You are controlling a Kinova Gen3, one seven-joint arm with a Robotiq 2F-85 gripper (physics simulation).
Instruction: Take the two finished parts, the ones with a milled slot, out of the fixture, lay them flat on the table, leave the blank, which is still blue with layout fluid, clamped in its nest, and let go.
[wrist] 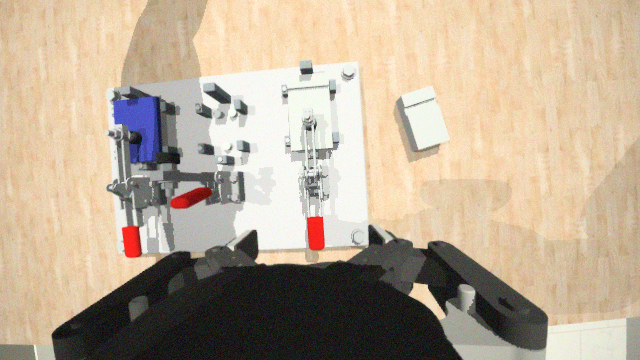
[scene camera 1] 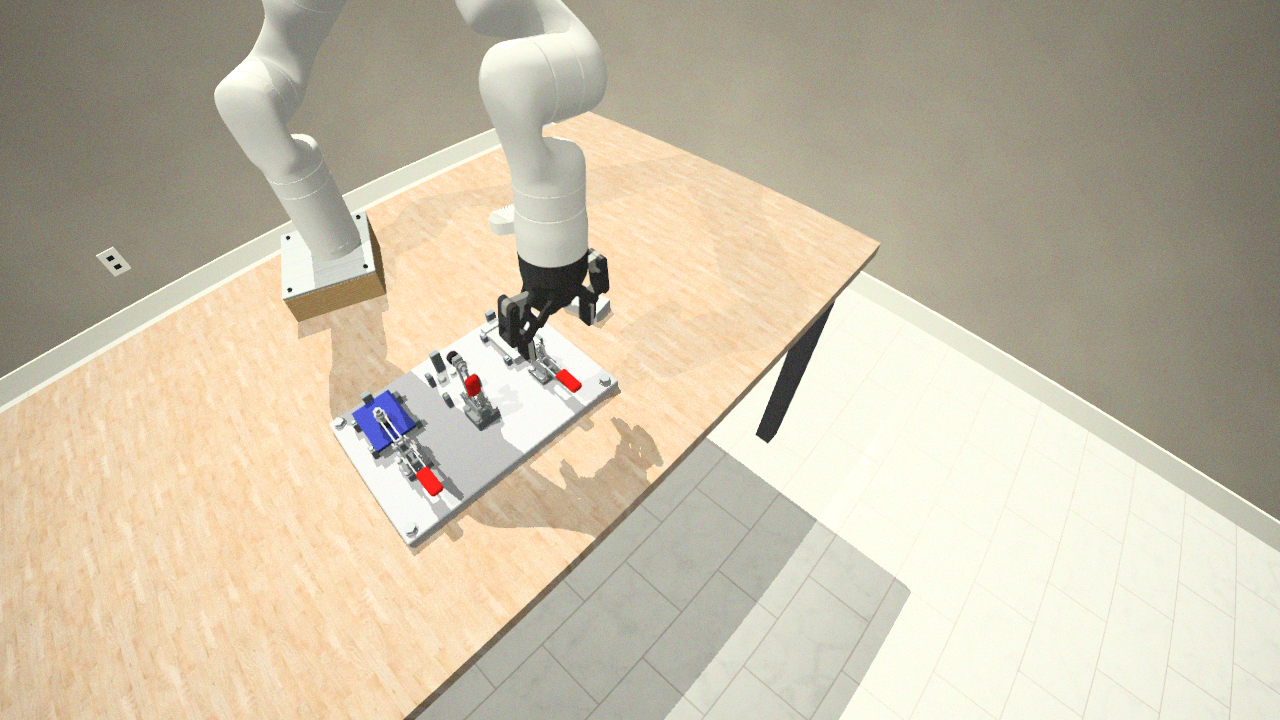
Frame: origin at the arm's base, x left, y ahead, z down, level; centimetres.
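Seen in the pictures: gripper, fingertip midpoint: [wrist: 312, 239] [scene camera 1: 558, 339]; arm's base, origin of the base link: [scene camera 1: 335, 241].
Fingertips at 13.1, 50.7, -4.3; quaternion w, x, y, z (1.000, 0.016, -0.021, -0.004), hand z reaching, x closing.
Offsets run from my fingertips to a thing's top centre, as dx, dy, dz. "*": to the spot under its first point.
My gripper [scene camera 1: 556, 331] [wrist: 312, 239] is open and empty above the right end of the fixture plate [scene camera 1: 528, 434] [wrist: 351, 175]. A pale slotted part @[-0.7, -12.6, +8.5] [scene camera 1: 503, 346] [wrist: 321, 102] sits in the right nest under a clamp whose red handle @[-0.3, +1.3, +6.4] [scene camera 1: 568, 380] [wrist: 315, 233] lies down. The other slotted part @[+13.4, -11.6, +9.6] [scene camera 1: 603, 308] [wrist: 425, 122] lies flat on the table beside the plate, partly hidden by a finger in the scene view. The blue blank @[-22.7, -11.6, +8.0] [scene camera 1: 367, 423] [wrist: 149, 117] sits in the left nest under its clamp, red handle @[* -22.3, +2.3, +6.0] [scene camera 1: 429, 481] [wrist: 131, 241] down. The middle nest holds no part.
The middle clamp's red handle @[-11.4, -3.1, +0.6] [scene camera 1: 472, 385] [wrist: 191, 198] stands raised between the two outer clamps. Several posts stand up around the nests. The robot's mounting box [scene camera 1: 344, 298] is behind the plate. A small pale object [scene camera 1: 502, 220] shows behind the arm.
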